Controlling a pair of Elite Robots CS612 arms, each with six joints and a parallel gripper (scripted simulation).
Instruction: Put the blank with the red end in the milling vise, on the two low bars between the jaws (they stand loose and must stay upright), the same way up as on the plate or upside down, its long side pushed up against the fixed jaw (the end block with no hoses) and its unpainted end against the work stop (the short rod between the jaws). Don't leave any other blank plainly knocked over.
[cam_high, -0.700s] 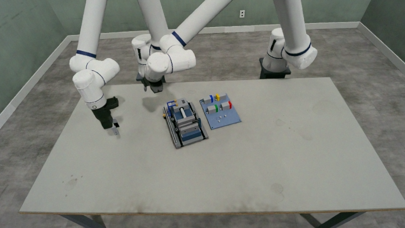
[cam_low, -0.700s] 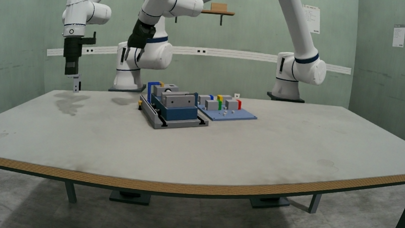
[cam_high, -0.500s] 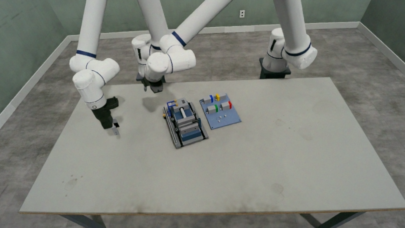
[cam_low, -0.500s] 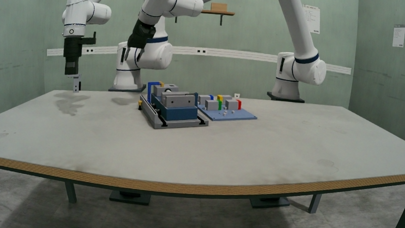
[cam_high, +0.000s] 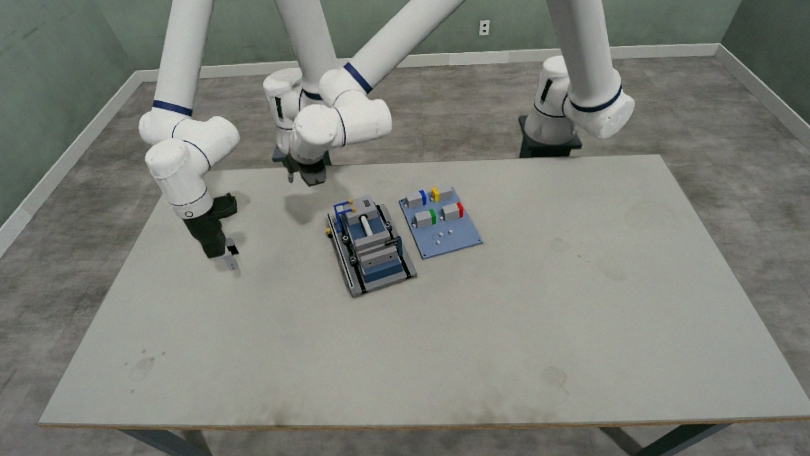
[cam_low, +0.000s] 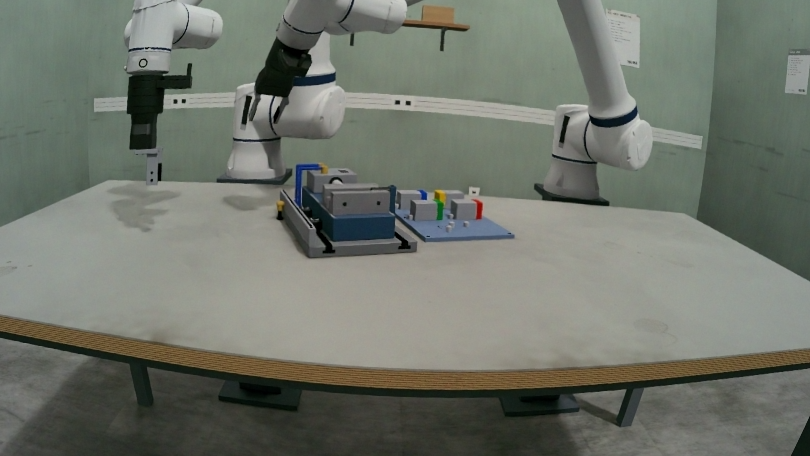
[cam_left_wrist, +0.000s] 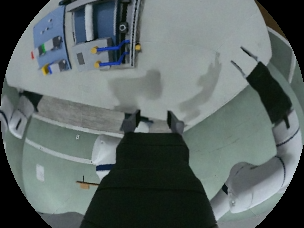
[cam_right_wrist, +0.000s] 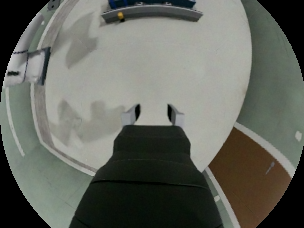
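The fixed jaw lies 200 mm ahead of my left hand, 220 mm to the left of it and 140 mm below it. Also, from my left hand: work stop 150 mm ahead, 250 mm to the left, 120 mm below; dark stop bracket 140 mm ahead, 270 mm to the left, 160 mm below; moving jaw 140 mm ahead, 200 mm to the left, 140 mm below.
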